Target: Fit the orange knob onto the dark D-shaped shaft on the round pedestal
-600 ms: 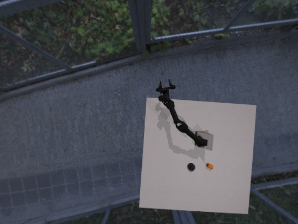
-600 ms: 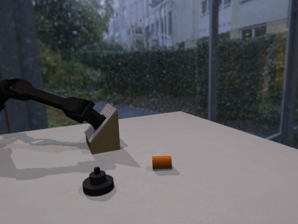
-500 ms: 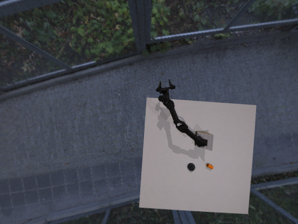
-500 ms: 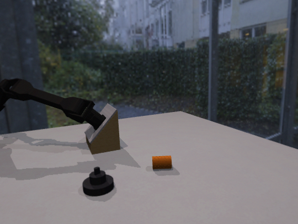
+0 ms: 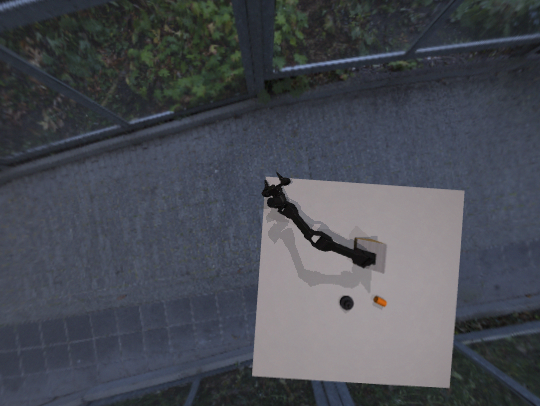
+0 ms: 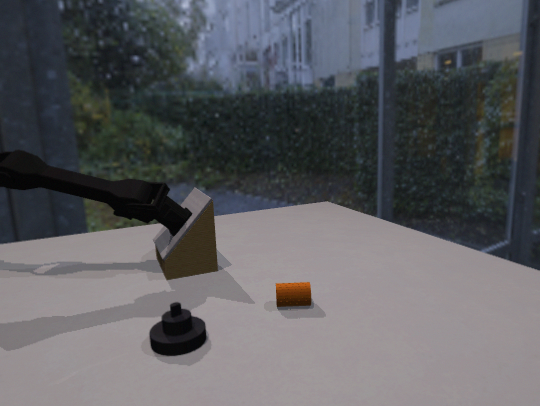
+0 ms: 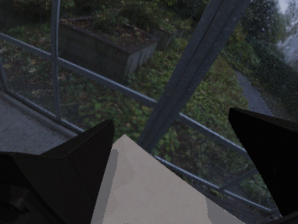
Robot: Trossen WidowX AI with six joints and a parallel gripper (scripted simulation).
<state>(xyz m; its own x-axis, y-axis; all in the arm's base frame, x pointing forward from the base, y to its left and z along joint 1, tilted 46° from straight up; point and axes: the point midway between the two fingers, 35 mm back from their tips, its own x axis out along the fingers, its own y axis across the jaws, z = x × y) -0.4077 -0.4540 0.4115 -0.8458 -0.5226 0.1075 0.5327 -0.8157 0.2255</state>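
The orange knob is 73 cm ahead of my gripper tip, 77 cm to the left of it and 3 cm below it. Also, from my gripper tip: dark round pedestal: 76 cm ahead, 56 cm to the left, 2 cm below.
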